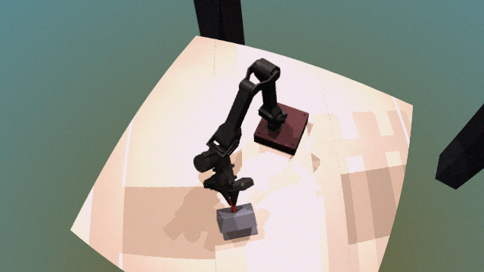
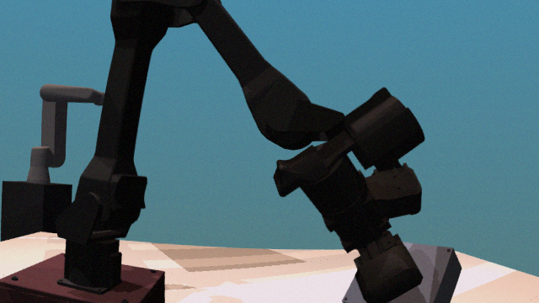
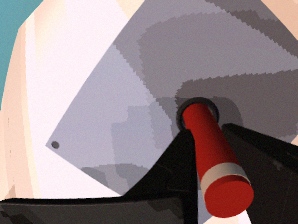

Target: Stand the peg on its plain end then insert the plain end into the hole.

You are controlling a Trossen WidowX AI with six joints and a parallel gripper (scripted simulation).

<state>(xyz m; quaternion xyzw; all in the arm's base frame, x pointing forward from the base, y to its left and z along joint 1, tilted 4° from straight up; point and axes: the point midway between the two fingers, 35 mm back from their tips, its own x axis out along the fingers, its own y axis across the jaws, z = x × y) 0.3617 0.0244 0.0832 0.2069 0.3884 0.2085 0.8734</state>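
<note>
My gripper tip is now 3 cm short of the grey sloped panel, 3 cm to the right of it and 3 cm above it. The rest, counted from my gripper tip: red peg 1 cm behind, 1 cm to the right, 1 cm above.
</note>
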